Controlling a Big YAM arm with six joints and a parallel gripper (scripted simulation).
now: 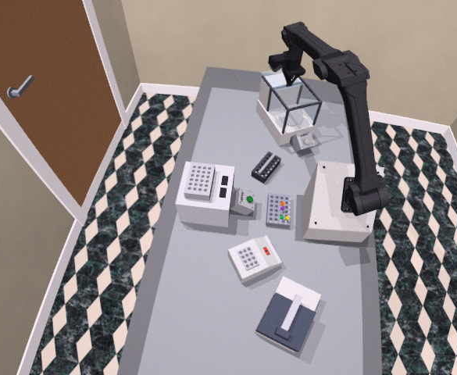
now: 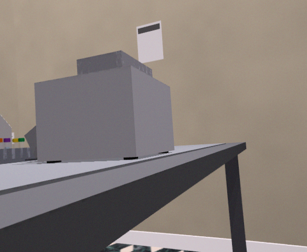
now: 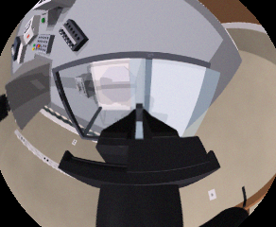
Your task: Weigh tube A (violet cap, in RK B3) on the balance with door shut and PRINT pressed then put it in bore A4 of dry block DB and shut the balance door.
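My gripper is now 1 cm short of the balance door, 3 cm to the left of it and 1 cm above it. From my hand the other things lie so: tube rack RK 4 cm ahead, 50 cm to the left, 21 cm below; black magnet block MG 8 cm ahead, 30 cm to the left, 20 cm below; white PRINT key 9 cm behind, 19 cm to the left, 15 cm below.
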